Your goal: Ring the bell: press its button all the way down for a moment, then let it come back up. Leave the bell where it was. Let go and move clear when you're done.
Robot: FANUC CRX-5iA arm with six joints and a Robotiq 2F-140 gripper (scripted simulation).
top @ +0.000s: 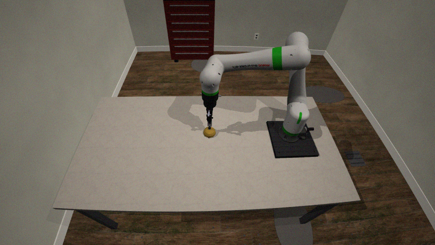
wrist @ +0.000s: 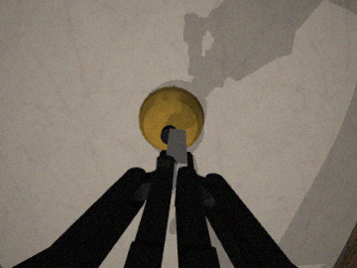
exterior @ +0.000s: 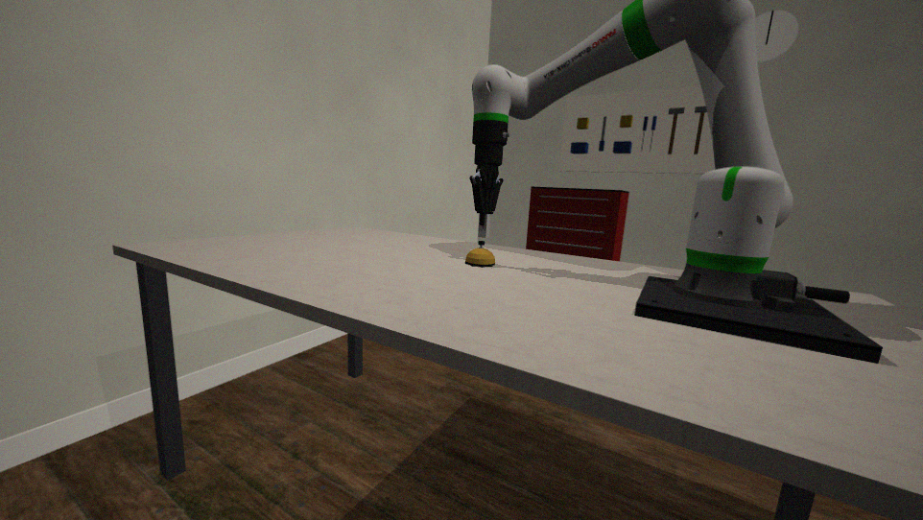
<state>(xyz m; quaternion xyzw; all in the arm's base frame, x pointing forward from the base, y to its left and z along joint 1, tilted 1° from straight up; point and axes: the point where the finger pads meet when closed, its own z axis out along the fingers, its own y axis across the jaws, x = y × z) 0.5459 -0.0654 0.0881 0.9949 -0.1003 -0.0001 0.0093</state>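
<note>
Right now the bell button is 10 mm to the left of my hand and 50 mm below it. Round my hand: small yellow dome bell: 10 mm to the left, 70 mm below.
</note>
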